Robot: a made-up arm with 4 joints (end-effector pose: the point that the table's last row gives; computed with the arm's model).
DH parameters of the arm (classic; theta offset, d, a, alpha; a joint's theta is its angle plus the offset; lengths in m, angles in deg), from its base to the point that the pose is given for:
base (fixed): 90 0.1 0 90
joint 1: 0 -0.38 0 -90
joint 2: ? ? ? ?
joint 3: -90 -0.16 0.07 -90
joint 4: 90 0.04 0.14 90
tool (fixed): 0 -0.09 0 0
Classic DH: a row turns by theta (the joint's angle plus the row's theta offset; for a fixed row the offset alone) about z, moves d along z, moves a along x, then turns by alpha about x.
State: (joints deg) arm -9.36 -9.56 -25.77 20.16
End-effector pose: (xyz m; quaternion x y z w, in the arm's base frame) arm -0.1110 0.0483 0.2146 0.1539 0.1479 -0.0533 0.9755
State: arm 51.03 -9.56 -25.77 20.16
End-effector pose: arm -0.1110 -0.0757 0.1986 0.6237 0.1546 0.0283 0.7657
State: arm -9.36 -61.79 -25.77 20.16
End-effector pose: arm -0.1923 -0.1726 0.2510 0.2063 -0.0039 -0.4605 0.8633
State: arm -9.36 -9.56 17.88 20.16
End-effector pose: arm -0.1184 -0.0003 0.1893 -0.2165 0.1756 -0.1229 0.9525
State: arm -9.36 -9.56 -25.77 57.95
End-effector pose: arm -0.2096 0.0744 0.1795 0.1629 0.4558 -0.0006 0.8750
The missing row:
joint 2: 0 0.16 0.01 -90
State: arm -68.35 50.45 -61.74 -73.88
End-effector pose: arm -0.0987 0.3113 0.0753 0.0664 -0.2339 0.1751 0.9541
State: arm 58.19 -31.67 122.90 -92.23
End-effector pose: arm -0.0840 -0.0015 0.1176 -0.3550 -0.3966 0.3729 0.7600
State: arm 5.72 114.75 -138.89 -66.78
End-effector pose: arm -0.3890 0.3160 0.1953 0.6130 0.5551 -0.0032 0.5622
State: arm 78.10 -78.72 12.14 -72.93
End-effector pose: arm -0.2391 -0.3726 -0.0920 0.0725 -0.0241 -0.6100 0.7887
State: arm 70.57 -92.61 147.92 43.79
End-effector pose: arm -0.4617 -0.2692 -0.0121 -0.4894 0.8345 0.0601 0.2459
